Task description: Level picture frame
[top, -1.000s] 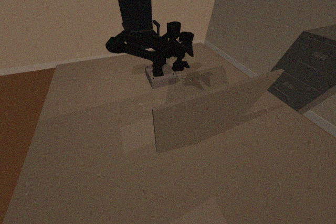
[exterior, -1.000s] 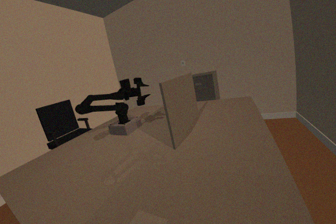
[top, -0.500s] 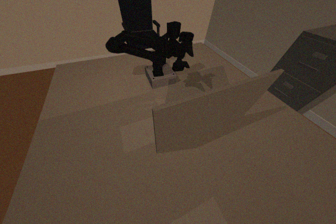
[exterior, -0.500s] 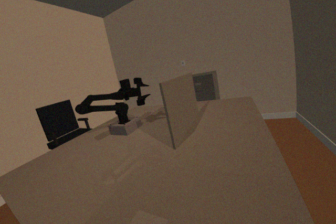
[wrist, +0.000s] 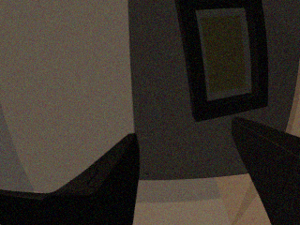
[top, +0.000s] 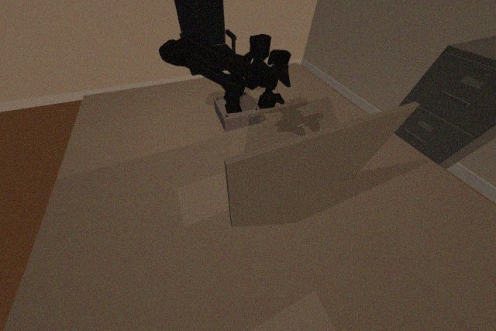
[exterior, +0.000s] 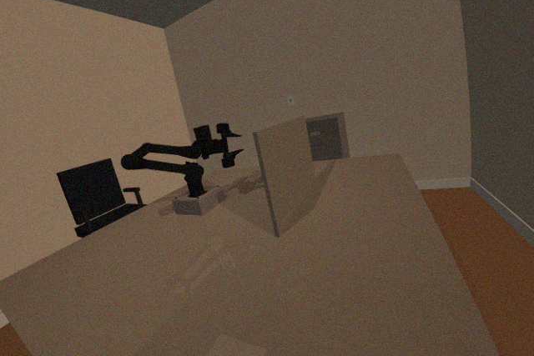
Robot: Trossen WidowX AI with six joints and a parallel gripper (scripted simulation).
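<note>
My gripper tip is 190 mm short of the picture frame, 10 mm to the right of it and 90 mm above it. From my gripper tip the other things lie so: wall panel: 200 mm ahead, 20 mm to the left, 100 mm below.
</note>
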